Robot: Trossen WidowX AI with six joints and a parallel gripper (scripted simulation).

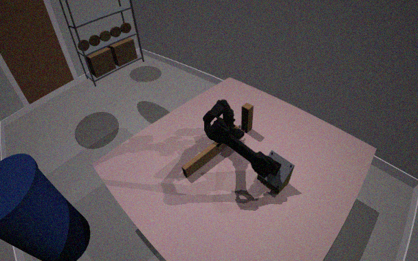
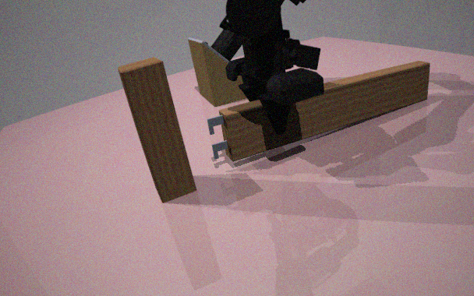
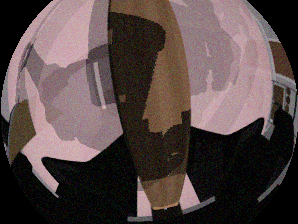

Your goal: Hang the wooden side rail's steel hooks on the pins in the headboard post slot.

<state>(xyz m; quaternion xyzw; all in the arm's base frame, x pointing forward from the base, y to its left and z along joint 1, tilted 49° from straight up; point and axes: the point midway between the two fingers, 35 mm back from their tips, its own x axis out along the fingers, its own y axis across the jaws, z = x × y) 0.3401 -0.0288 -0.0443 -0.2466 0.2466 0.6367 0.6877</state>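
Now: gripper tip 17 cm to the left of the headboard post and 5 cm below it.
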